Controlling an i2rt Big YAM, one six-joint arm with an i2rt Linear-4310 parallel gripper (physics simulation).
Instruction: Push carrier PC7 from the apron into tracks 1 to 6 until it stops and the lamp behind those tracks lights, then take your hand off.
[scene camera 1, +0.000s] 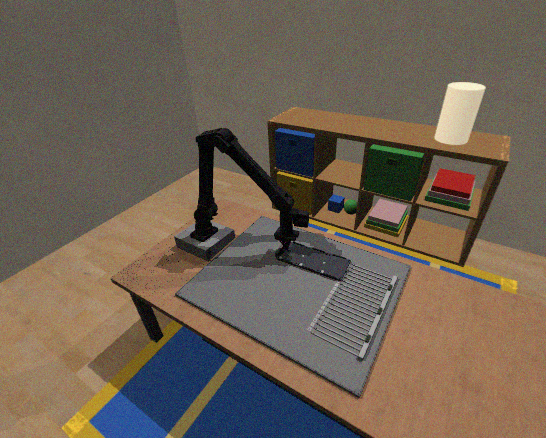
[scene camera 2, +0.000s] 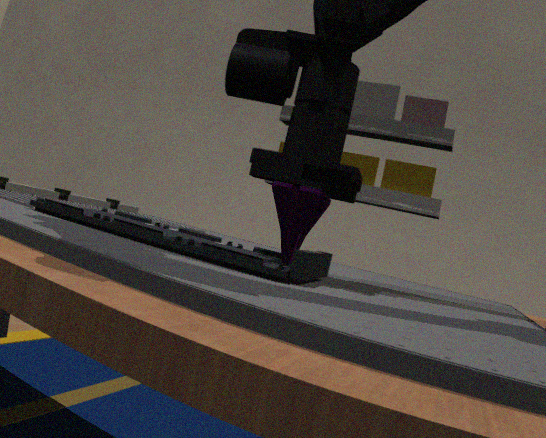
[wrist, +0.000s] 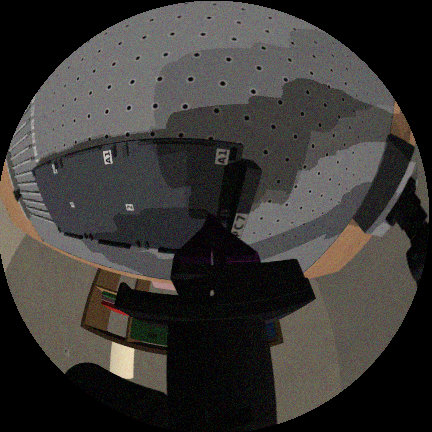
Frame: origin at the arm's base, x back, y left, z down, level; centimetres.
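Seen in the pictures: gripper, fingertip midpoint: (scene camera 1: 287, 249) (scene camera 2: 286, 264) (wrist: 210, 219); arm's base, origin of the base link: (scene camera 1: 204, 233) (wrist: 400, 201).
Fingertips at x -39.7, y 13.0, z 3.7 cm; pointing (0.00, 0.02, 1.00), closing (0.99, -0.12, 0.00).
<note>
Offsets run from my fingertips to a thing's middle. "spot": to the spot under its first point. Level surfaces: height alone.
Carrier PC7 @(dx -13.4, dy -0.3, dz -0.3 cm) (scene camera 1: 317, 262) (scene camera 2: 225, 259) (wrist: 150, 187) is a flat dark plate with a raised end block @(spot: dx +3.0, dy +1.4, dz -0.5 cm) (scene camera 2: 312, 267) (wrist: 239, 200) marked PC7. It lies flat, its front end at the near ends of the thin light tracks @(spot: dx -39.7, dy -15.1, dz +1.0 cm) (scene camera 1: 357, 305) (wrist: 22, 175). Small dark blocks @(spot: dx -48.6, dy -1.7, dz -0.9 cm) (scene camera 1: 390, 287) (wrist: 17, 195) sit on the rail behind the tracks; none shows a light. My gripper (scene camera 1: 281, 254) (scene camera 2: 286, 264) (wrist: 210, 219) is shut and empty, fingertips pointing down, low at the carrier's rear end beside the end block. Whether they touch it, I cannot tell.
The carrier and tracks lie on a grey perforated mat @(dz +1.2 cm) (scene camera 1: 250, 300) on the wooden table @(dz +2.5 cm) (scene camera 1: 450, 350). The arm's base (scene camera 1: 205, 242) stands behind the carrier's rear end. A shelf unit (scene camera 1: 350, 122) with boxes and a white cylinder (scene camera 1: 459, 112) stand beyond the table.
</note>
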